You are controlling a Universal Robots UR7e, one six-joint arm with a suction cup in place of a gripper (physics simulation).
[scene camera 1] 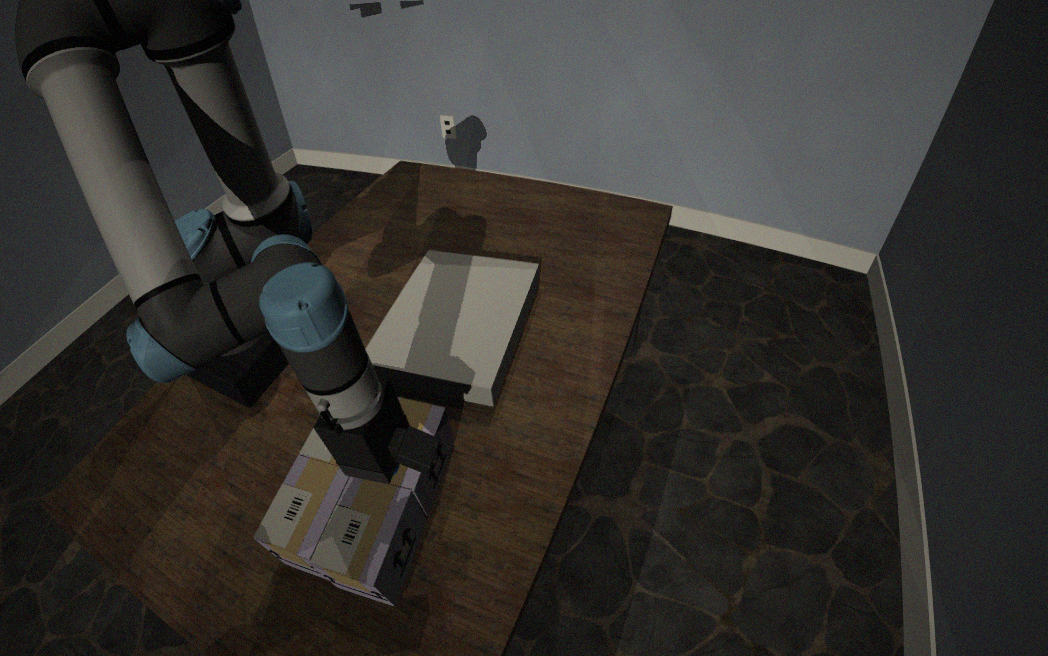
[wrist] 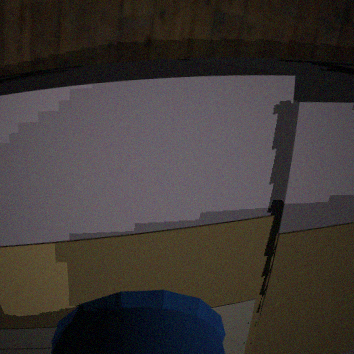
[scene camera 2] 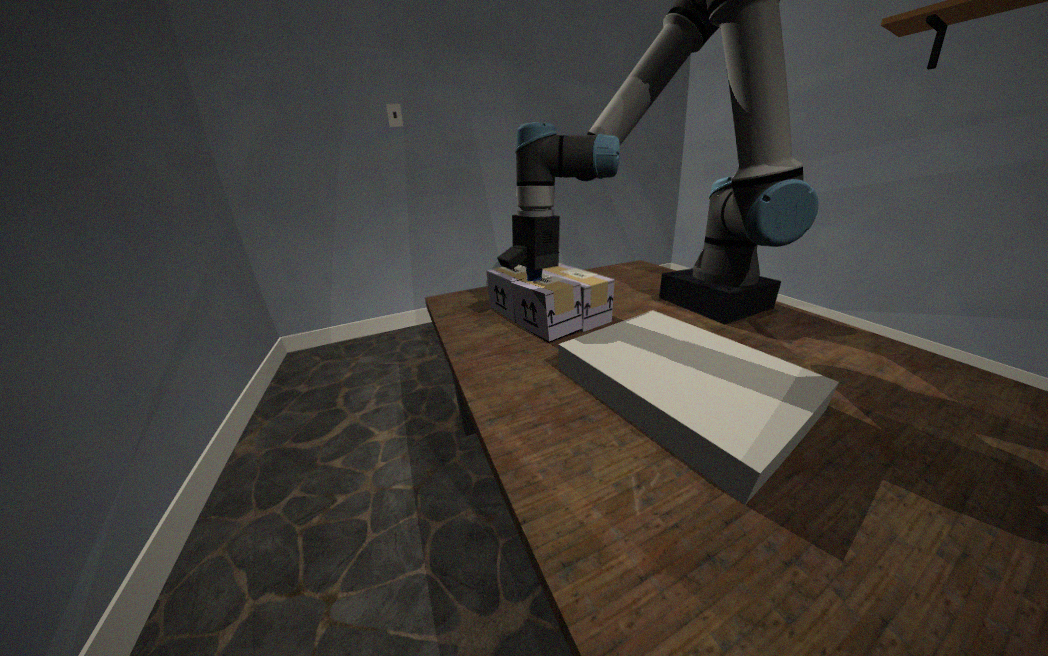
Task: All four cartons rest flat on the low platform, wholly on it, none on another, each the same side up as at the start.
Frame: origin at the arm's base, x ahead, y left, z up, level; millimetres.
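Where they show: hand, tool point: (wrist: 136, 291) (scene camera 2: 535, 285); arm's base, link origin: (scene camera 2: 724, 277).
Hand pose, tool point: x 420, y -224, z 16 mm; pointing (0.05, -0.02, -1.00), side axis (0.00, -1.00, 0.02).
Observation:
Things, the pixels of their top centre, and the offset from my tool point. Level surfaces: height alone.
- wooden table, surface height: dz -85 mm
- carton, top centre: (scene camera 1: 398, 436) (scene camera 2: 545, 280) dx +4, dy +43, dz +22 mm
- low grey platform, top centre: (scene camera 2: 687, 361) (scene camera 1: 454, 308) dx -19, dy +355, dz -37 mm
Several tan and lavender cartons stand packed in a block on the wooden table (scene camera 1: 574, 240) (scene camera 2: 652, 551). Two with barcode labels (scene camera 1: 291, 512) (scene camera 1: 354, 529) are at the near end. My suction cup (scene camera 1: 369, 471) (scene camera 2: 533, 273) (wrist: 140, 323) is pressed on the top of one carton (scene camera 1: 417, 413) (scene camera 2: 549, 310) (wrist: 158, 158) at the block's end nearest the platform. In the wrist view this carton sits nearer the camera than its neighbour (wrist: 323, 151) (scene camera 2: 592, 293), with a dark gap between them. The low grey platform (scene camera 1: 481, 296) (scene camera 2: 687, 380) lies just beyond the block and bears nothing.
The arm's base (scene camera 2: 718, 293) stands on the table beside the platform. The table's long edge drops to a dark stone floor (scene camera 1: 757, 458) (scene camera 2: 333, 458). Blue walls close the room behind.

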